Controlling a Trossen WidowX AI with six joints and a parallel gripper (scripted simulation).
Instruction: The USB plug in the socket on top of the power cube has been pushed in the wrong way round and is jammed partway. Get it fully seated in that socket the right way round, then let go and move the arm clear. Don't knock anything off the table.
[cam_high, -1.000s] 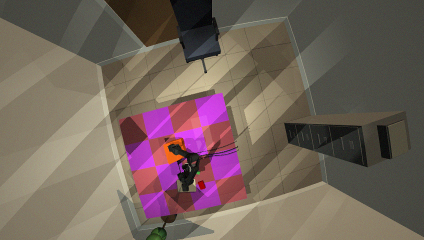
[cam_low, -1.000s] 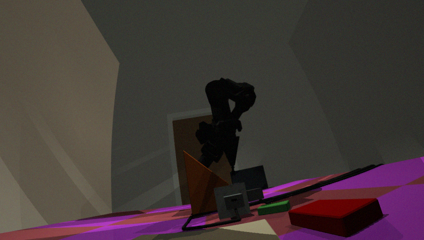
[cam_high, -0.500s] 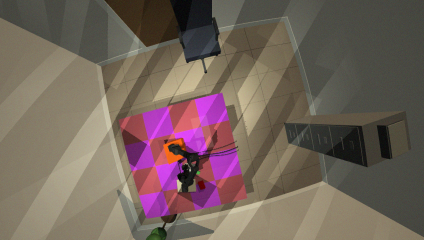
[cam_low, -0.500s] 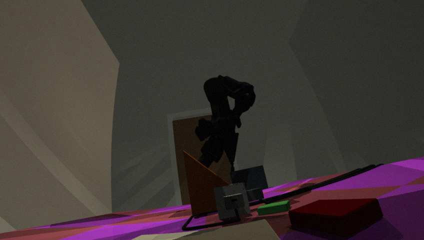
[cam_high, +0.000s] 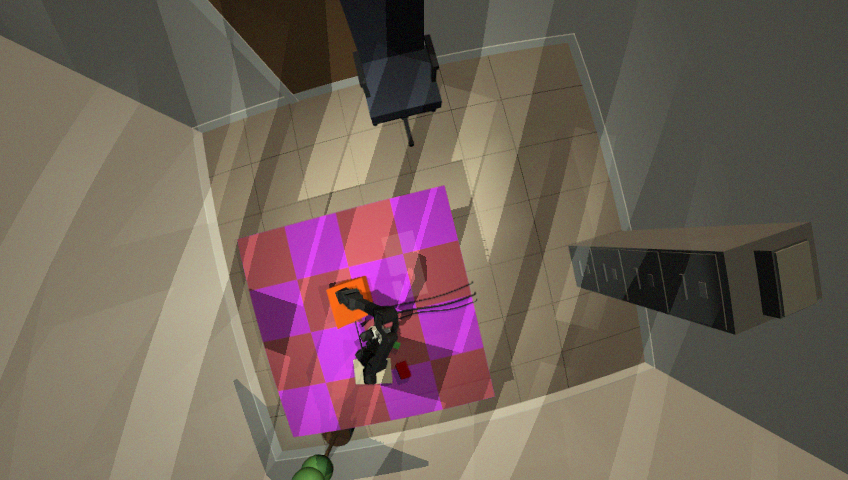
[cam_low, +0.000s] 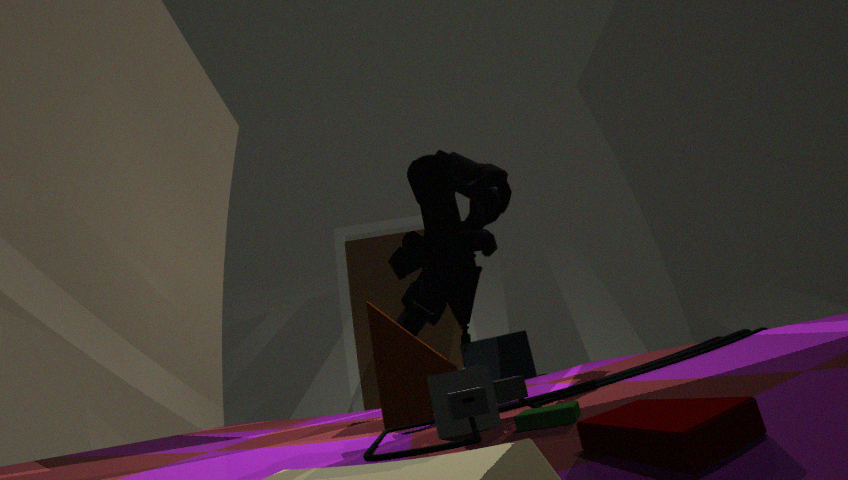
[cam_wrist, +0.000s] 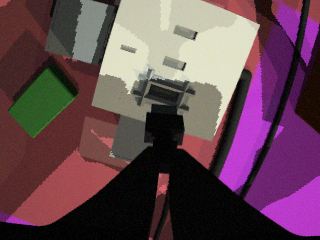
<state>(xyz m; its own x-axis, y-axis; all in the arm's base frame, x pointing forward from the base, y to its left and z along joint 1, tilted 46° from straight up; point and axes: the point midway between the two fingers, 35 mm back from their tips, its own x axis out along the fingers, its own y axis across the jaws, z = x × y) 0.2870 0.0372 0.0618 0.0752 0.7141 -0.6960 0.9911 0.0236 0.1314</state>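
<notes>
Now: gripper tip 20 mm above the dark USB plug. From my gripper tip the other things lie so: pale sheet: 220 mm ahead, 140 mm to the right, 130 mm below; then green block: 100 mm ahead, 40 mm to the left, 130 mm below; then USB socket: 10 mm to the right, 70 mm below.
</notes>
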